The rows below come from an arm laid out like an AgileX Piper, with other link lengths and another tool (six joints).
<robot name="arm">
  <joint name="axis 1" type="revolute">
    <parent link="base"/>
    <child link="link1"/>
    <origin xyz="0 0 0.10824" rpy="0 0 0"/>
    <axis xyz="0 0 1"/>
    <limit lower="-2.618" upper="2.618"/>
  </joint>
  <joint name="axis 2" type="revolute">
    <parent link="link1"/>
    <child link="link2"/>
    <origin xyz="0 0 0" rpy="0 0 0"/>
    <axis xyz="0 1 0"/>
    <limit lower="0" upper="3.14"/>
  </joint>
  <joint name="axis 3" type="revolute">
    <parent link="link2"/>
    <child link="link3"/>
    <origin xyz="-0.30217 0 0.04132" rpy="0 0 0"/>
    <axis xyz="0 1 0"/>
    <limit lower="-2.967" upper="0"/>
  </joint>
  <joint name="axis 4" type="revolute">
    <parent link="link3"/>
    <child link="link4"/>
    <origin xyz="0.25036 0 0.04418" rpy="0 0 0"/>
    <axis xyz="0.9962 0 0.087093"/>
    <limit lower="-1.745" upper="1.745"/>
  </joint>
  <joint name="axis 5" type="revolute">
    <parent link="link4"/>
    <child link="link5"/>
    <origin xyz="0 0 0" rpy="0 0 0"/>
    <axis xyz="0 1 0"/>
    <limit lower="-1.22" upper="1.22"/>
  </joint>
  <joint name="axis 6" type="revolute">
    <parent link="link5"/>
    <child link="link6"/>
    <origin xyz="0.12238 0 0.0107" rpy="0 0 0"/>
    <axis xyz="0.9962 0 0.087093"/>
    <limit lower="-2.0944" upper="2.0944"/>
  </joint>
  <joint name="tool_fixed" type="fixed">
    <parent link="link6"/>
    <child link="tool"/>
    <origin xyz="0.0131 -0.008 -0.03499" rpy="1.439 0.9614 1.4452"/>
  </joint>
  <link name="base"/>
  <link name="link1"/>
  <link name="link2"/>
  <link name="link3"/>
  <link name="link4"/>
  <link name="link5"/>
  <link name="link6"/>
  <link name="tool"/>
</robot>
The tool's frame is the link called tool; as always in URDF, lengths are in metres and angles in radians.
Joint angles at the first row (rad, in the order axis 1, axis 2, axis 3, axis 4, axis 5, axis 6):
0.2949 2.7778 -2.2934 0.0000 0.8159 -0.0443
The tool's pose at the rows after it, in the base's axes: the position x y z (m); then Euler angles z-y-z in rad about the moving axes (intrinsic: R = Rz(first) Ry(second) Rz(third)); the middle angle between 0 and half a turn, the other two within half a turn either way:
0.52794 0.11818 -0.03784 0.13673 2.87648 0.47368
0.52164 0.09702 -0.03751 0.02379 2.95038 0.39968
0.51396 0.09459 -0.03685 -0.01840 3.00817 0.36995
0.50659 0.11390 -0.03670 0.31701 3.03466 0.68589
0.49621 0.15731 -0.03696 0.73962 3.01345 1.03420
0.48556 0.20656 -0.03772 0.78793 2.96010 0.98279
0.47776 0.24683 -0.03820 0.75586 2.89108 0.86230
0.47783 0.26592 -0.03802 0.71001 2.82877 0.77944
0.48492 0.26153 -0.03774 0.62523 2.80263 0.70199
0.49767 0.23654 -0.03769 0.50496 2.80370 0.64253
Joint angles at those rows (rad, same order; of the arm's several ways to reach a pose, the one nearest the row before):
0.2394 2.7778 -2.2933 -0.0118 0.8984 -0.0240
0.2049 2.7778 -2.2933 -0.0201 0.9740 -0.0153
0.2014 2.7778 -2.2934 -0.0135 1.0317 -0.0094
0.2301 2.7778 -2.2933 0.0306 1.0554 -0.0193
0.3043 2.7778 -2.2934 0.0823 1.0468 -0.0424
0.3960 2.7778 -2.2934 0.1029 0.9962 -0.0624
0.4713 2.7778 -2.2933 0.1093 0.9239 -0.0828
0.5042 2.7778 -2.2933 0.1064 0.8581 -0.0895
0.4961 2.7778 -2.2933 0.0821 0.8273 -0.0788
0.4505 2.7778 -2.2933 0.0483 0.8250 -0.0453

